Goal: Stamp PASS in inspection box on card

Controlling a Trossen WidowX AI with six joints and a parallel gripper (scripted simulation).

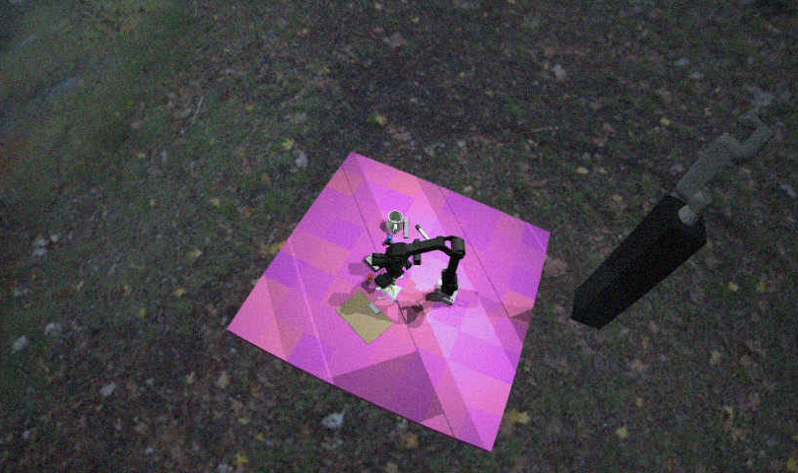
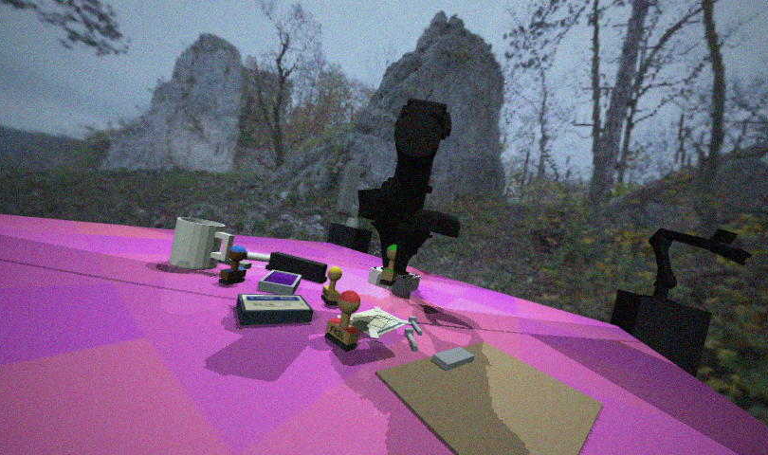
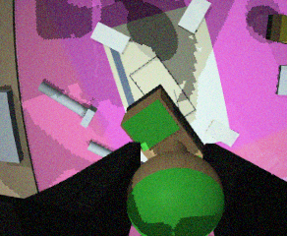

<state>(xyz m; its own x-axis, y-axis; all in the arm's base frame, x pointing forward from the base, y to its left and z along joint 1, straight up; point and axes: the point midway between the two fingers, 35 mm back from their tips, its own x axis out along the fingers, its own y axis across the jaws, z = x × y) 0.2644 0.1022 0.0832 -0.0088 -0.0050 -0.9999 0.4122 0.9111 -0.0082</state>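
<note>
Right now my gripper tip is 10 mm short of the yellow-knobbed stamp, 100 mm to the left of it and 70 mm above it. The rest, counted from my gripper tip: red-knobbed stamp 110 mm ahead, 70 mm below; then green-knobbed stamp right at my gripper tip; then white card 90 mm below.
</note>
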